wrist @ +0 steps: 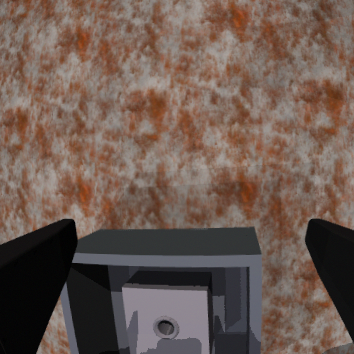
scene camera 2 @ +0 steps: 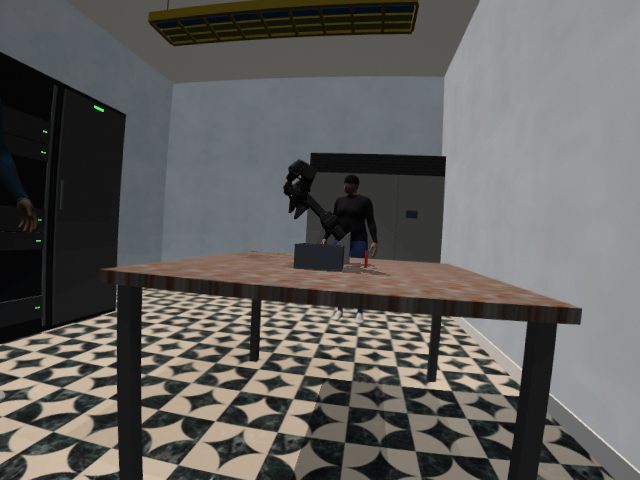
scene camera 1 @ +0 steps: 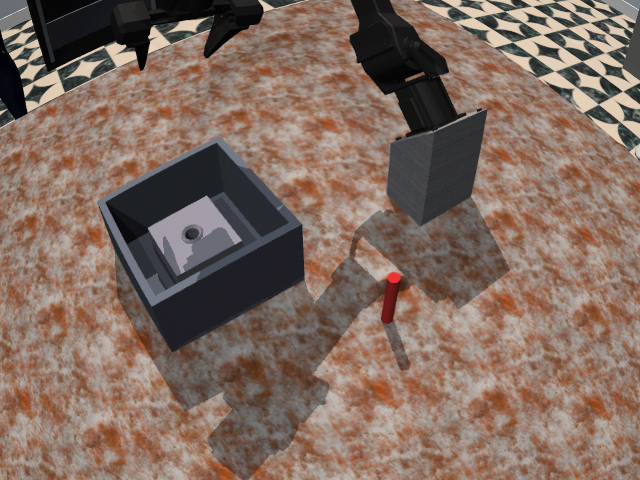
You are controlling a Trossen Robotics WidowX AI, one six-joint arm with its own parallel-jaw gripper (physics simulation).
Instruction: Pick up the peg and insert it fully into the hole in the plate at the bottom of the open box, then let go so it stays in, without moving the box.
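Seen in the pictures: gripper, fingertip midpoint: [wrist: 194, 231] [scene camera 2: 292, 216] [scene camera 1: 173, 62]; arm's base at its link origin: [scene camera 2: 342, 238] [scene camera 1: 437, 125].
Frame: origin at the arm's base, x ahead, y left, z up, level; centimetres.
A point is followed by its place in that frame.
Note:
The red peg [scene camera 1: 390, 300] {y 10.7, x 18.9, z -7.9 cm} [scene camera 2: 366, 259] {y 10.3, x 19.0, z -8.9 cm} stands upright on the table, to the right of the open box in both scene views. It does not show in the wrist view. The dark grey open box [scene camera 1: 237, 290] {y -1.2, x 30.4, z -7.9 cm} [scene camera 2: 318, 257] {y -11.4, x 39.7, z -7.8 cm} [wrist: 170, 259] {y -19.6, x 27.2, z -2.9 cm} stands on the table. A pale plate [scene camera 1: 206, 210] {y -12.7, x 26.8, z -6.9 cm} [wrist: 145, 301] {y -13.9, x 31.9, z -6.9 cm} lies at its bottom, with a round hole [scene camera 1: 192, 234] {y -11.5, x 29.9, z -8.0 cm} [wrist: 166, 328] {y -9.9, x 30.5, z -8.0 cm} near its middle. The hole looks empty. My gripper [scene camera 1: 174, 63] {y -24.4, x 22.7, z 8.8 cm} [scene camera 2: 293, 214] {y -24.4, x 22.7, z 8.8 cm} [wrist: 194, 231] {y -24.4, x 22.7, z 8.8 cm} is open and empty, high above the table and well away from the peg. The box shows below and between the fingers in the wrist view.
A tall grey block [scene camera 1: 454, 167] {y 3.8, x 0.3, z -4.4 cm} stands behind the peg in scene camera 1's view, at the arm's lower end [scene camera 1: 426, 105] {y -0.8, x 1.8, z 3.7 cm}. The arm's shadow falls across the table [scene camera 1: 558, 372] {y 31.9, x 8.3, z -12.7 cm} [scene camera 2: 423, 284] {y 22.9, x 64.3, z -12.7 cm} between box and peg. A person [scene camera 2: 354, 214] stands behind the table.

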